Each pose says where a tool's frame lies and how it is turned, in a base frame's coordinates. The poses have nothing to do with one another.
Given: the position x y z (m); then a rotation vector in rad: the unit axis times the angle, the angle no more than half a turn.
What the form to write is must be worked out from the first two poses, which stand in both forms.
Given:
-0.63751, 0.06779, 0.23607, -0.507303, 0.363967, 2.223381
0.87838, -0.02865, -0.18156, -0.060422, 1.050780, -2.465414
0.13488, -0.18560, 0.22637, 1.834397, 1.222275, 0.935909
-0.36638, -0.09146, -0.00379, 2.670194, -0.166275, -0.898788
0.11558, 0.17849, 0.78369, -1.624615, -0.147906, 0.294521
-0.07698, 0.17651, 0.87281, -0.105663, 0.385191, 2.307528
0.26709, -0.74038, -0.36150, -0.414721, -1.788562, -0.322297
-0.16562, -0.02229, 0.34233, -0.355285, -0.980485, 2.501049
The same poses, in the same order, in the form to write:
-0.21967, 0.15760, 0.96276, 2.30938, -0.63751, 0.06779, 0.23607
-0.02254, 0.39198, -0.91970, 2.68068, 0.87838, -0.02865, -0.18156
0.76600, 0.51039, 0.39081, 2.39476, 0.13488, -0.18560, 0.22637
0.94610, -0.05891, -0.31846, 2.82230, -0.36638, -0.09146, -0.00379
-0.98004, -0.08922, 0.17767, 1.65771, 0.11558, 0.17849, 0.78369
-0.04512, 0.16448, 0.98535, 2.34184, -0.07698, 0.17651, 0.87281
-0.22248, -0.95948, -0.17290, 1.86409, 0.26709, -0.74038, -0.36150
-0.13111, -0.36183, 0.92298, 2.70976, -0.16562, -0.02229, 0.34233

